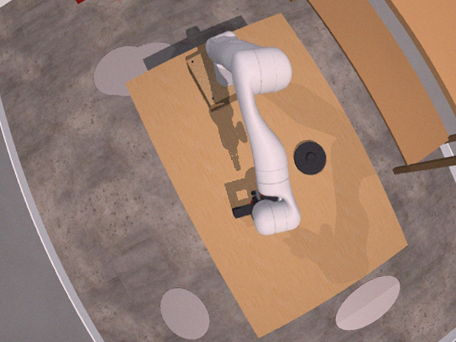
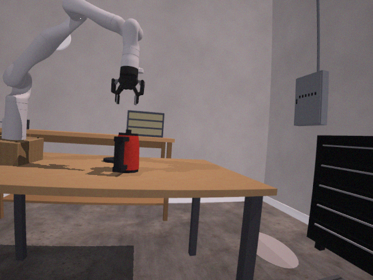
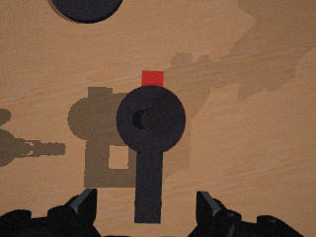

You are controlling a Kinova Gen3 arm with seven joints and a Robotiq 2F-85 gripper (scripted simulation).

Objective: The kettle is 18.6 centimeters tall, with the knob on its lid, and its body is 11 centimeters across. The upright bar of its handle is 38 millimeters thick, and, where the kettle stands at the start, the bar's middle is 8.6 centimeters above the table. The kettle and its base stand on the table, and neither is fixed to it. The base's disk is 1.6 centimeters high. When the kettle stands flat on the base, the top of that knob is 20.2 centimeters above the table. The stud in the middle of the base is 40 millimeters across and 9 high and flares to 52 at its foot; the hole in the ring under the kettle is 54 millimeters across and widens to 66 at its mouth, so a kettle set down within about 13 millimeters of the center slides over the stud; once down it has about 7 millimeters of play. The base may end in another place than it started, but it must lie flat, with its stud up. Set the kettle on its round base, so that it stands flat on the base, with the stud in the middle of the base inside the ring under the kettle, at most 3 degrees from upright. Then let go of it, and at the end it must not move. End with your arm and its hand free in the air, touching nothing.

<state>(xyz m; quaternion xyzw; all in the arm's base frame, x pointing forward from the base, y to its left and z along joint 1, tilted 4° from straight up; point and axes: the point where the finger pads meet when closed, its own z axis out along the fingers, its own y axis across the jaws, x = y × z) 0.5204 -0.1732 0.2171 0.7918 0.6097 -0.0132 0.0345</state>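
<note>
Now: the red kettle 210 mm below my hand, 20 mm to the left of it and 10 mm ahead of it. Round my hand: round black base 350 mm to the left, 290 mm below, 50 mm behind.
</note>
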